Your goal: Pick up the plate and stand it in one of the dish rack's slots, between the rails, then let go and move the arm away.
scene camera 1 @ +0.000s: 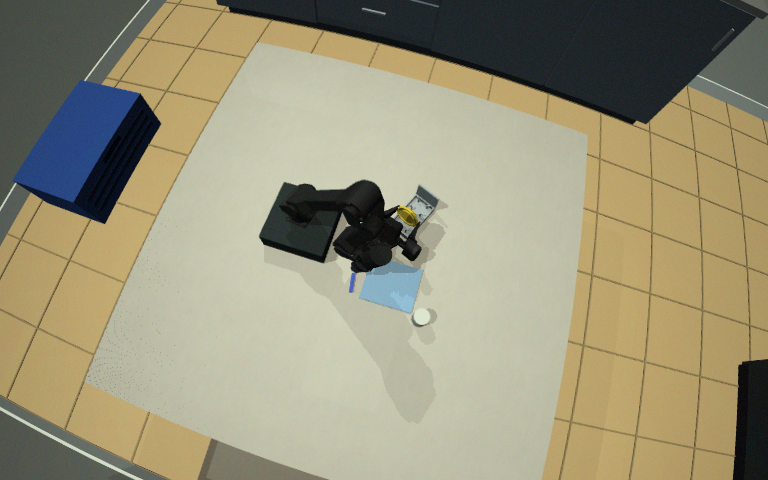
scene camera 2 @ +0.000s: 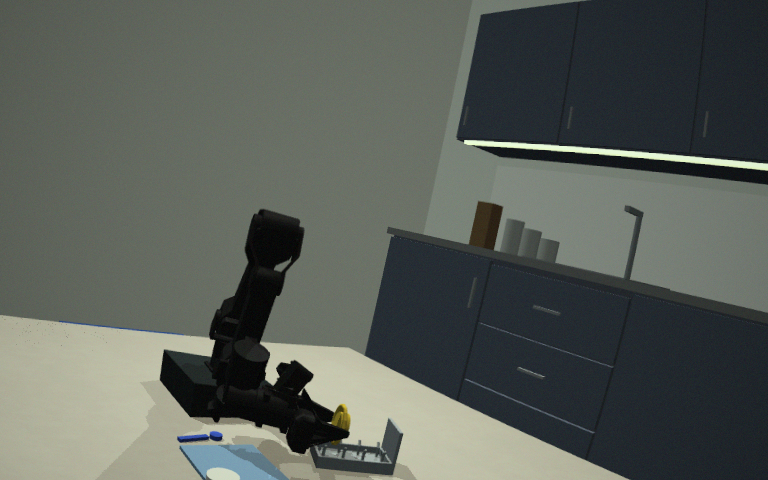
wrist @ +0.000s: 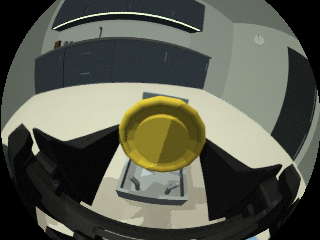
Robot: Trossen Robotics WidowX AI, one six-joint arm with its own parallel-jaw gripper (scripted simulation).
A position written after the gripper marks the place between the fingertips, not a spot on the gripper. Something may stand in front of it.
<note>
The gripper (scene camera 2: pixel 344 426) carries a yellow plate (wrist: pixel 162 135). Also in view: a grey dish rack (scene camera 1: pixel 423 203) and a light blue mat (scene camera 1: pixel 395 285).
The grey dish rack also shows in the wrist view (wrist: pixel 136 183). The gripper shows as well in scene camera 1 (scene camera 1: pixel 409 214) and in the wrist view (wrist: pixel 161 136).
</note>
